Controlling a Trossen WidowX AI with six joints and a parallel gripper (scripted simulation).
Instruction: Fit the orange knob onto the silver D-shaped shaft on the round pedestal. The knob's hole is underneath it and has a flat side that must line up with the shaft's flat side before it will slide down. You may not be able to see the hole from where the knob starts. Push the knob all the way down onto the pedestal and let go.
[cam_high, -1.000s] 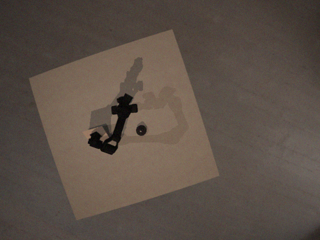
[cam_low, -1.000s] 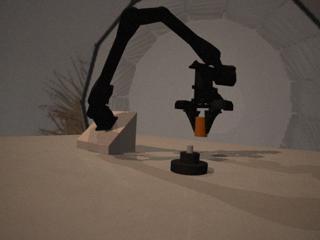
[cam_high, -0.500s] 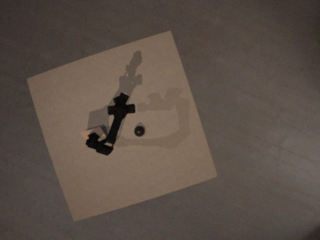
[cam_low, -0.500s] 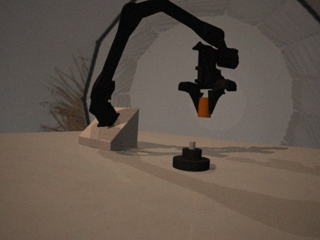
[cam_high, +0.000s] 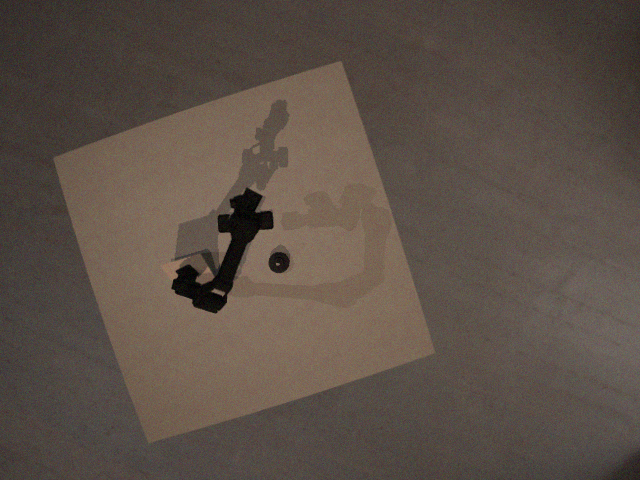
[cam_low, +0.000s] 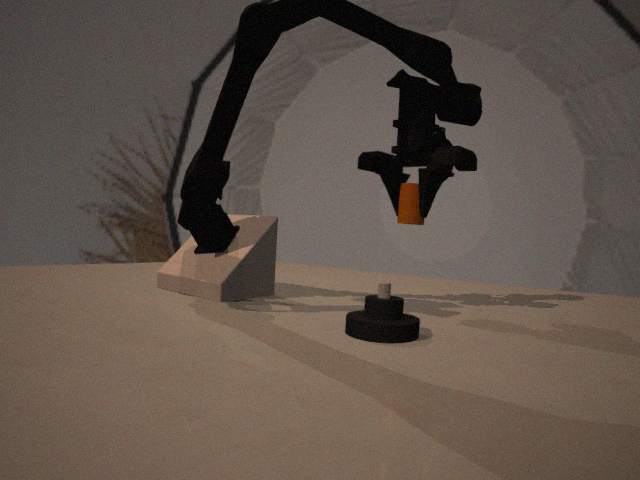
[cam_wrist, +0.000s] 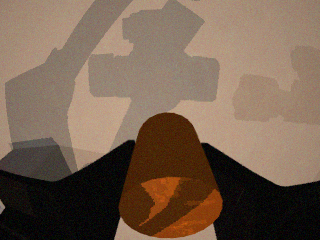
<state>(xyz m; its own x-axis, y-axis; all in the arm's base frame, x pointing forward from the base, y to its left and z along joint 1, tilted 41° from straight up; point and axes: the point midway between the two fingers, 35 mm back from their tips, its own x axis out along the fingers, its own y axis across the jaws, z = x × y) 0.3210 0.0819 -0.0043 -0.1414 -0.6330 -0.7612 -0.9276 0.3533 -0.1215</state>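
My gripper tip is now 18 cm to the left of the black round pedestal, 11 cm above it and 2 cm short of it. From my gripper tip the other things lie so: orange knob 3 cm above.
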